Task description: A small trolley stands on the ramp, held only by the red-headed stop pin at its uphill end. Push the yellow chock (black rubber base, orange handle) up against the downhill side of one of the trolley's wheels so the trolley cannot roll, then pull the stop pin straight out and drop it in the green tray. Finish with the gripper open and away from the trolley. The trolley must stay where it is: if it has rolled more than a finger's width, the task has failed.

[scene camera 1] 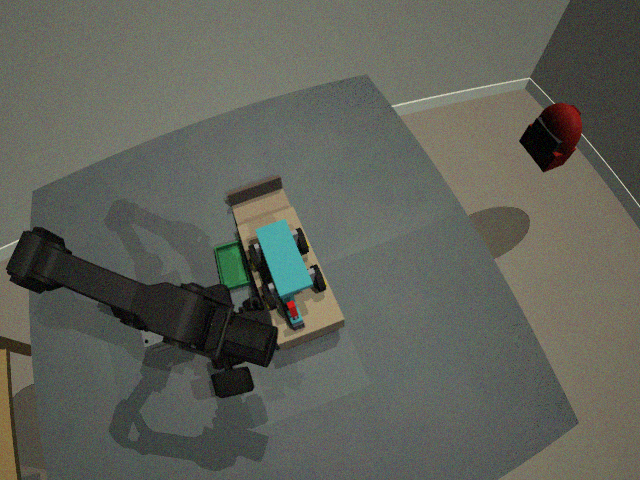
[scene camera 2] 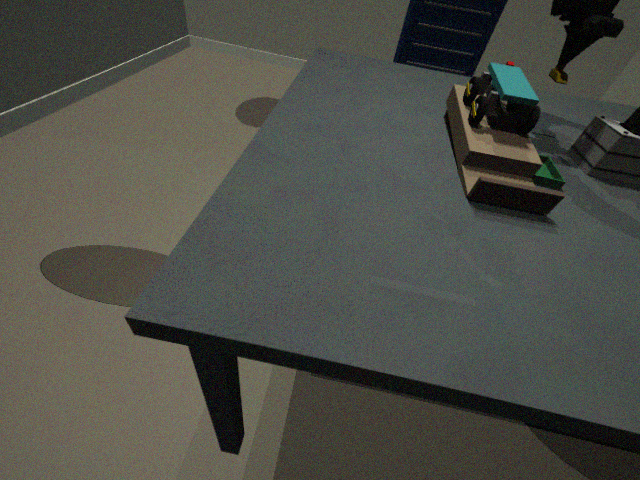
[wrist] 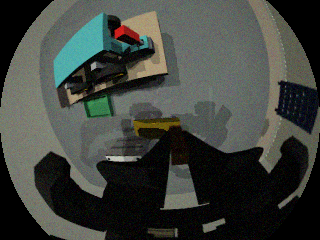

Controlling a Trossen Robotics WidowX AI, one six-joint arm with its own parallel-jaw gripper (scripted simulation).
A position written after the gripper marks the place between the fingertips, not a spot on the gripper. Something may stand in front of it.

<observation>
The gripper (scene camera 2: 561,64) carries a yellow chock. Also in view: a teal-topped trolley (scene camera 1: 278,244).
The teal-topped trolley is seen too in scene camera 2 (scene camera 2: 510,83) and in the wrist view (wrist: 89,45). The gripper shows as well in scene camera 1 (scene camera 1: 233,348) and in the wrist view (wrist: 175,134).
</observation>
